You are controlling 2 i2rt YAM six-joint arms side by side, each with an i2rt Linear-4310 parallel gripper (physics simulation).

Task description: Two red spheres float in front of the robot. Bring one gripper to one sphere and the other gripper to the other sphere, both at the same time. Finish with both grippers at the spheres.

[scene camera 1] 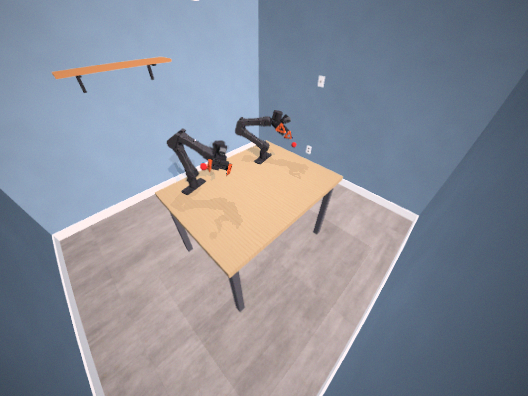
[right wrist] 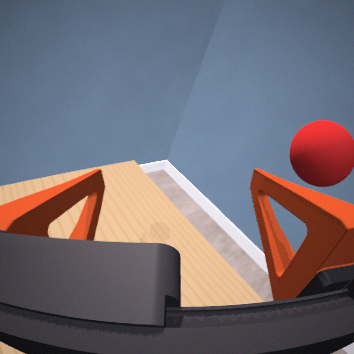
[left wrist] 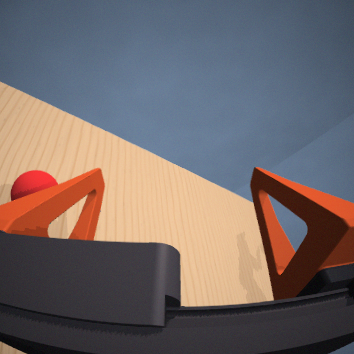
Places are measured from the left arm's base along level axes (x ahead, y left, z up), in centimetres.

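Pixels of known places: left gripper, fingertip midpoint: (scene camera 1: 288, 135) (left wrist: 176, 175); right gripper, fingertip midpoint: (scene camera 1: 218, 173) (right wrist: 177, 177); left arm's base at its link origin: (scene camera 1: 263, 158); right arm's base at its link origin: (scene camera 1: 194, 186).
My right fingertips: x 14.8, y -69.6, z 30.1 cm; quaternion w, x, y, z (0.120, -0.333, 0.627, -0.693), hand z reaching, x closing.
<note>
Ahead of a thing's pixels: the offset from my right fingertips to its top centre. Level surfaces: height alone.
One red sphere {dx +13.5, dy +70.6, dz -6.4 cm} (scene camera 1: 293, 144) floats just below and to the right of my left gripper (scene camera 1: 285, 133) (left wrist: 178, 170), which is open and empty. In the left wrist view this red sphere (left wrist: 33, 184) shows at the left, outside the fingers and partly hidden by the left-hand finger. The other red sphere {dx -6.3, dy -4.3, dz +6.8 cm} (scene camera 1: 203, 166) floats just left of my right gripper (scene camera 1: 219, 171) (right wrist: 178, 170), which is open and empty. In the right wrist view that red sphere (right wrist: 322, 153) shows large at the right edge, outside the fingers, above the right-hand finger.
Both arms stand on the wooden table {dz -30.1 cm} (scene camera 1: 265, 215) (left wrist: 150, 210) (right wrist: 125, 210), which carries their shadows. An orange wall shelf (scene camera 1: 112, 67) hangs at the upper left. Blue walls rise behind the arms, and grey floor surrounds the table.
</note>
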